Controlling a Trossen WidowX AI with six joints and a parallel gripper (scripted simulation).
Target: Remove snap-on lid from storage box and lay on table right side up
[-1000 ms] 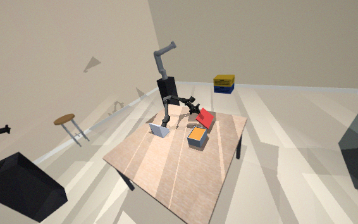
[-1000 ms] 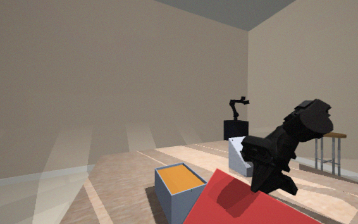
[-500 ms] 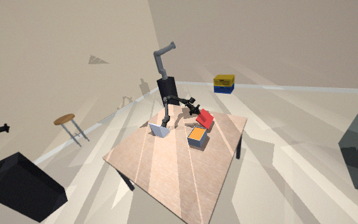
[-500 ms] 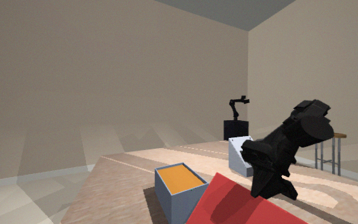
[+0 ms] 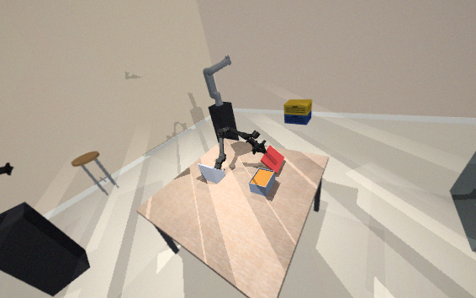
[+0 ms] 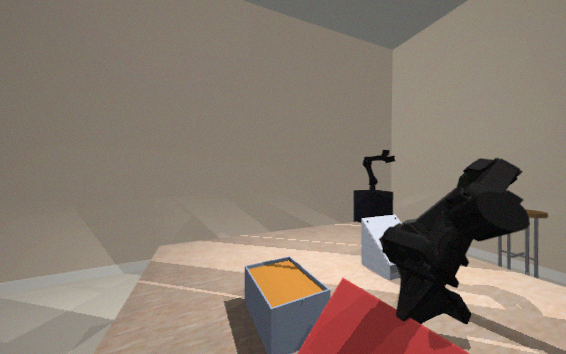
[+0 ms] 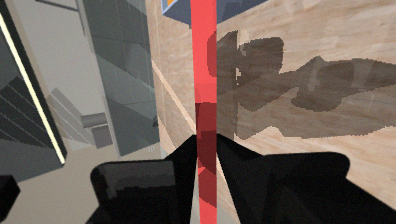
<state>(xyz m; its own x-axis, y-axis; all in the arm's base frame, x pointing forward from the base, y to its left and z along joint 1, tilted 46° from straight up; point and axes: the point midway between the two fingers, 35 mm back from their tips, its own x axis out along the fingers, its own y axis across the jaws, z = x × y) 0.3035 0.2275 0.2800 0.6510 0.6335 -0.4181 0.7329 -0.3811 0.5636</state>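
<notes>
Right now the lid is 6 cm ahead of my gripper tip, 2 cm to the left of it and 5 cm below it. From my gripper tip the other things lie so: storage box: 12 cm ahead, 25 cm to the right, 10 cm below.
</notes>
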